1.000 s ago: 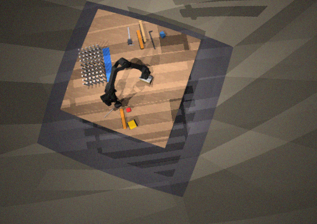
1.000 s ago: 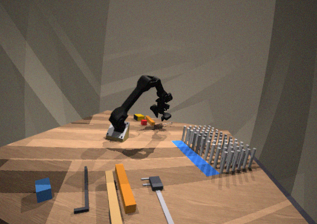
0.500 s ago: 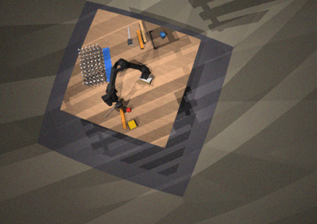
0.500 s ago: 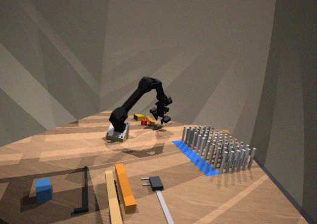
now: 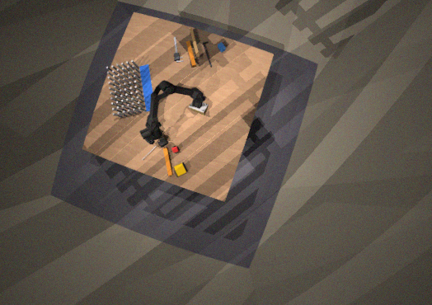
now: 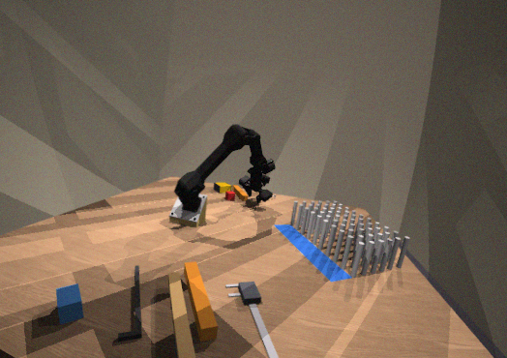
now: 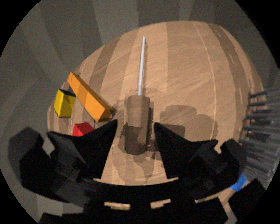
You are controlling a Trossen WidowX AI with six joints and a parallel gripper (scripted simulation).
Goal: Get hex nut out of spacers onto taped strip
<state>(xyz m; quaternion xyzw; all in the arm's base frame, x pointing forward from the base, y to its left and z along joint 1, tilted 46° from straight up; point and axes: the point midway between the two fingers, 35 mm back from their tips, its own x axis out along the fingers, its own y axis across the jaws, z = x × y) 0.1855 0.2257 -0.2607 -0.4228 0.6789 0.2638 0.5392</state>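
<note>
Right now my gripper tip is 9 cm to the right of the tan-handled hook tool, 4 cm short of it and 1 cm above it. From my gripper tip the other things lie so: yellow block: 23 cm behind, 15 cm to the left, 1 cm below; red cube: 14 cm behind, 2 cm to the left, 1 cm below; blue taped strip: 38 cm to the right, 27 cm ahead, 3 cm below.
</note>
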